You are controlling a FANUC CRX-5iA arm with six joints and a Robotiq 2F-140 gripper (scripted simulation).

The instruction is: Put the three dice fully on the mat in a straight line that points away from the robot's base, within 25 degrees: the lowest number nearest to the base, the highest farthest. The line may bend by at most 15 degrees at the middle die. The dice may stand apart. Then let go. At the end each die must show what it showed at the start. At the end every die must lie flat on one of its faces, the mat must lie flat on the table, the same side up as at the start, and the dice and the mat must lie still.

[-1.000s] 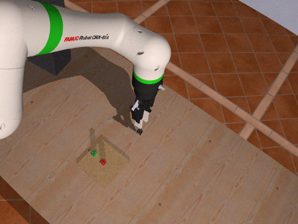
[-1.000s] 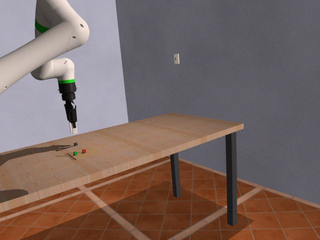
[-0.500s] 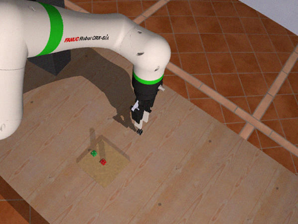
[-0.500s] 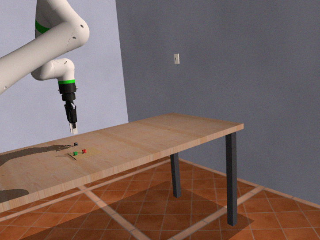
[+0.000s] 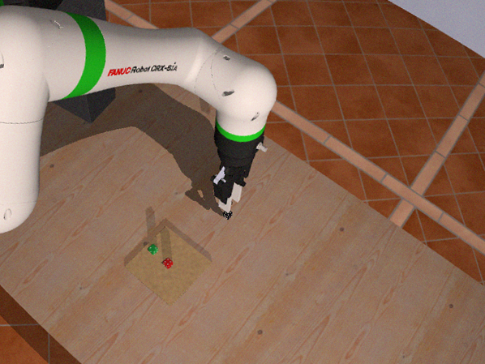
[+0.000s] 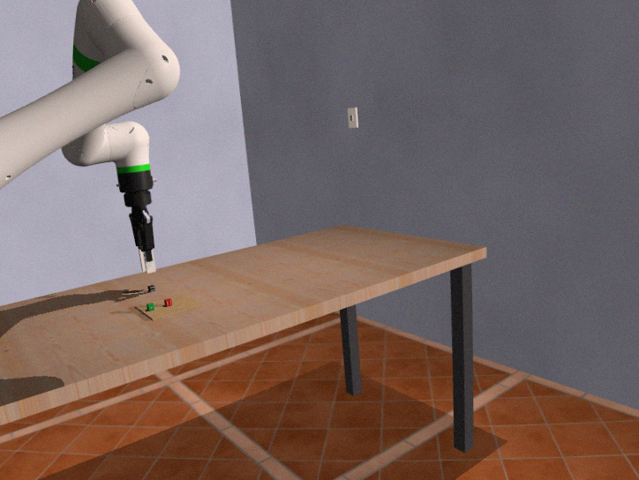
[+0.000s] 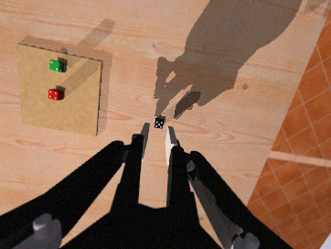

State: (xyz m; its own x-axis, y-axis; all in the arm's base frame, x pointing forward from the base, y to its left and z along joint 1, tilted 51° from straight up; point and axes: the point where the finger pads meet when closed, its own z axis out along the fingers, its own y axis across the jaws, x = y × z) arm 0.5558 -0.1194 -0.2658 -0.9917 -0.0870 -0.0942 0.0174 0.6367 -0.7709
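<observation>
The black die is 9 cm below my hand. The rest, counted from my hand: red die: 3 cm behind, 18 cm to the right, 8 cm below; green die: 8 cm behind, 18 cm to the right, 8 cm below; tan mat: 3 cm behind, 18 cm to the right, 9 cm below.
</observation>
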